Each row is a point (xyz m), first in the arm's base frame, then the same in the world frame.
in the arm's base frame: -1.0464 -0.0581 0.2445
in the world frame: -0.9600 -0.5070 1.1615
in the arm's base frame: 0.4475 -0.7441 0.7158
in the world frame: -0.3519 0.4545 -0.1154
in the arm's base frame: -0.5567 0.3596 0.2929
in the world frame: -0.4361 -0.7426 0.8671
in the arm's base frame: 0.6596 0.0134 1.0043
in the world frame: -0.0139 -0.2452 -0.4289
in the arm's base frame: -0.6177 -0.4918 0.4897
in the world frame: -0.9403 -0.0482 0.6912
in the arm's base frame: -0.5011 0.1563 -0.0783
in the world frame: -0.2957 -0.4354 1.1280
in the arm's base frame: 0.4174 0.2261 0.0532
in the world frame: 0.3647 -0.2437 0.5012
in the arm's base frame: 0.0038 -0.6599 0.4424
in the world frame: -0.5168 0.3150 0.3663
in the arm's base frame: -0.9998 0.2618 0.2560
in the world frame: -0.7950 -0.7847 1.1440
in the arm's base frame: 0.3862 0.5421 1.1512
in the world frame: -0.0704 -0.8521 -0.3631
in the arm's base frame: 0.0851 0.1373 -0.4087
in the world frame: 0.3046 -0.1376 1.0641
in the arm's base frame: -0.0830 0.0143 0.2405
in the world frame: -0.1971 -0.2648 0.6203
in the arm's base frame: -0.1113 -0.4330 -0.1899
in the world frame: -0.1941 0.2533 0.9635
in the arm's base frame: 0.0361 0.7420 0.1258
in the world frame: 0.2579 -0.8522 0.6887
